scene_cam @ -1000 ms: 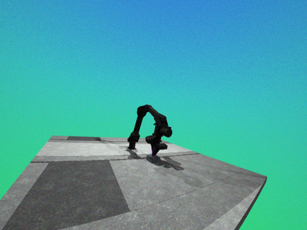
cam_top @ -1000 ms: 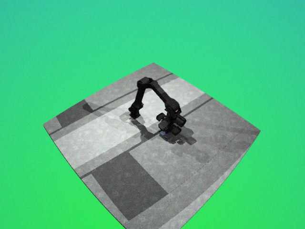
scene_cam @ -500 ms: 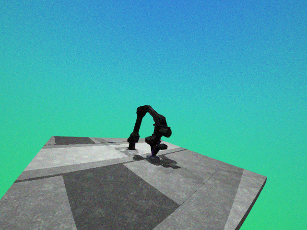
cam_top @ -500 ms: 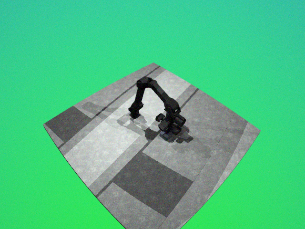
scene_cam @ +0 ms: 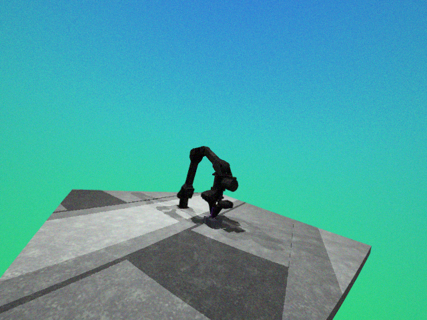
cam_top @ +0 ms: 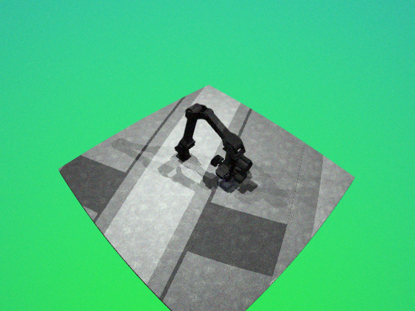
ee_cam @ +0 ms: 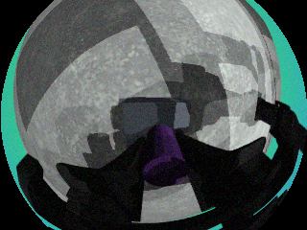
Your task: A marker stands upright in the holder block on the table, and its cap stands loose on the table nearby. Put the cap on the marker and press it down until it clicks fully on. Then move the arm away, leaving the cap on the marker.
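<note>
Right now my gripper tip is 2 cm below the purple cap. The rest, counted from my gripper tip: holder block (3 cm below).
</note>
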